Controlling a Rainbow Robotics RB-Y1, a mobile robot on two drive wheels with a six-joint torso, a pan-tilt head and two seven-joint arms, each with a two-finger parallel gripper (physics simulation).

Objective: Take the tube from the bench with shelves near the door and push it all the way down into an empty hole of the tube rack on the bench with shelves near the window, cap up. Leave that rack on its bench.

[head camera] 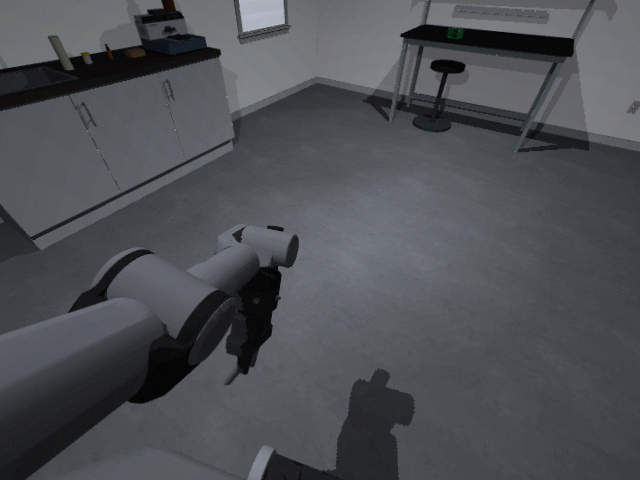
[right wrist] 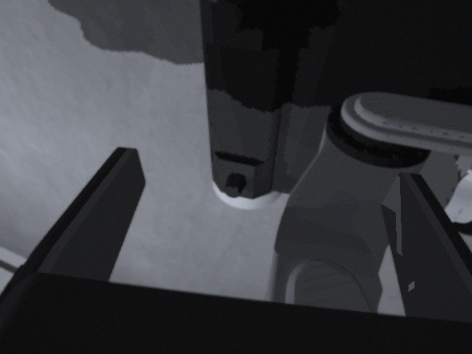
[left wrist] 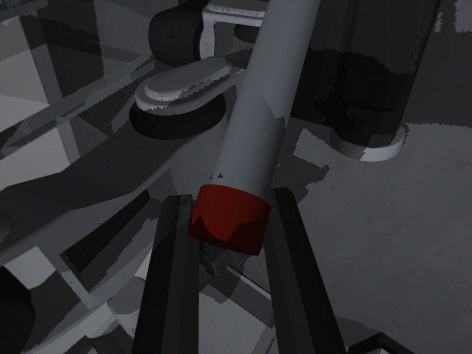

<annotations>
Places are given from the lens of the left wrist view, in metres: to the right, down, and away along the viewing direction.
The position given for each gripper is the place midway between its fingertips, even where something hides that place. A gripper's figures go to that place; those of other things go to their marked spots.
left gripper (left wrist: 228, 212): 0.00, 0.01, 0.10
tube with red cap (left wrist: 231, 211): 0.00, 0.01, 0.08
</annotations>
